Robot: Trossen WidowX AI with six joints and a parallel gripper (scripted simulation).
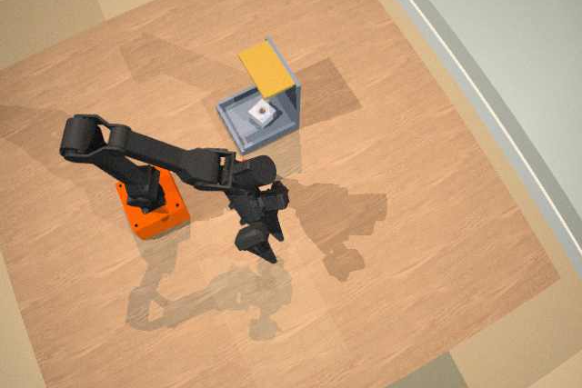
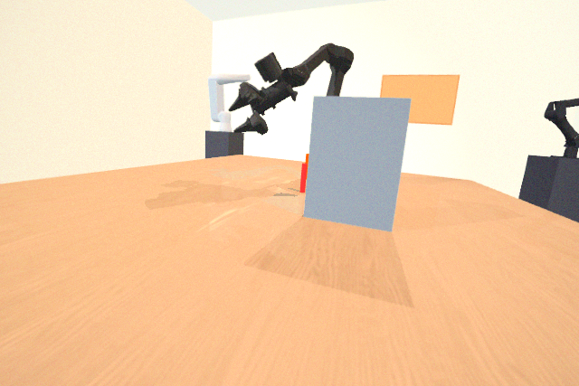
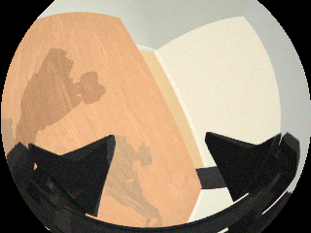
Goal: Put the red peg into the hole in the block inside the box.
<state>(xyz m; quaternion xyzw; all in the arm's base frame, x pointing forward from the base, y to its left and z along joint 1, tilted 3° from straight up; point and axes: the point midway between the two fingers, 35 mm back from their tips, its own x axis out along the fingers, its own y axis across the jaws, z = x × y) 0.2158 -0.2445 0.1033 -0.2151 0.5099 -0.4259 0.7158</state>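
My gripper tip is 30 mm short of the red peg, 260 mm to the right of it and 150 mm above it. Round my gripper tip: back wall (200 mm ahead, 400 mm to the left, 70 mm below); then yellow roof (160 mm ahead, 390 mm to the left, 40 mm above).
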